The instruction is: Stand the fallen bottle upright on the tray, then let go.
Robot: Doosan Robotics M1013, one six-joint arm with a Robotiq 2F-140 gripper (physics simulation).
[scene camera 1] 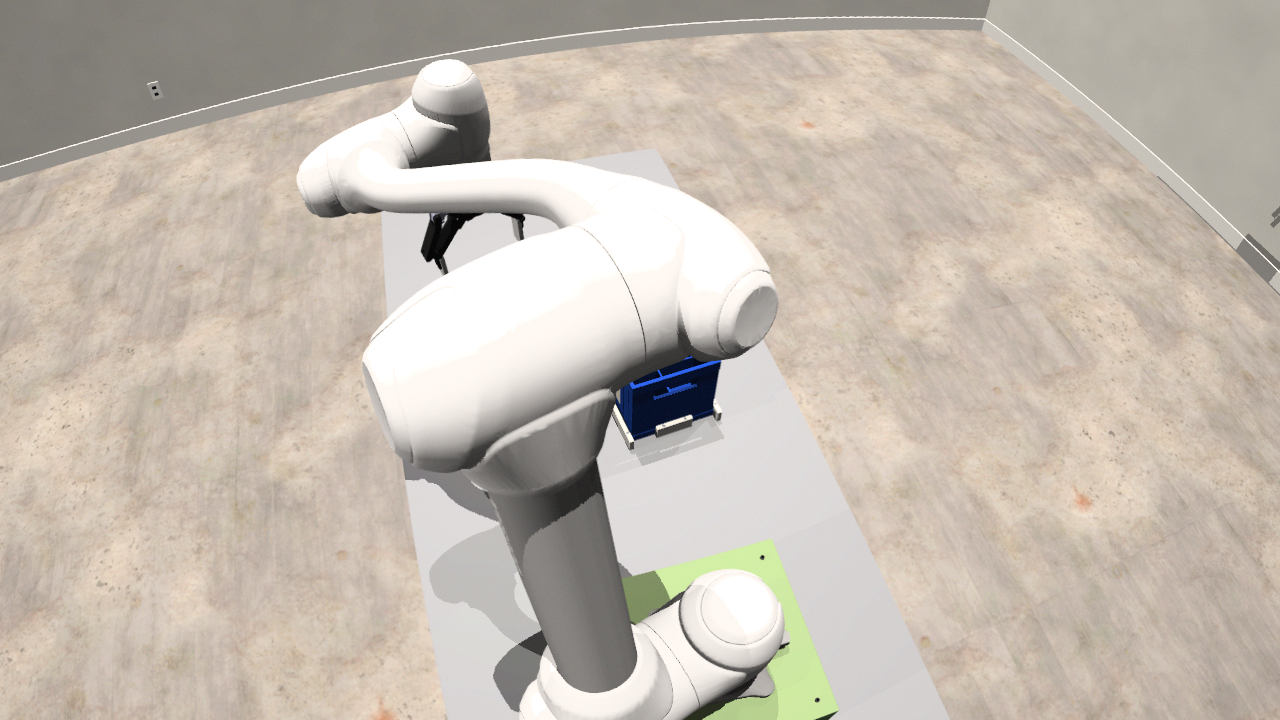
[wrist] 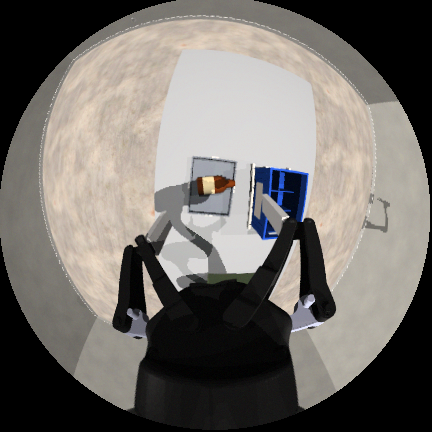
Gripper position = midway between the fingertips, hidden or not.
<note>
I see my gripper (scene camera 1: 482, 257) and a grey tray (wrist: 215, 202).
My gripper shows as well in the wrist view (wrist: 214, 210).
</note>
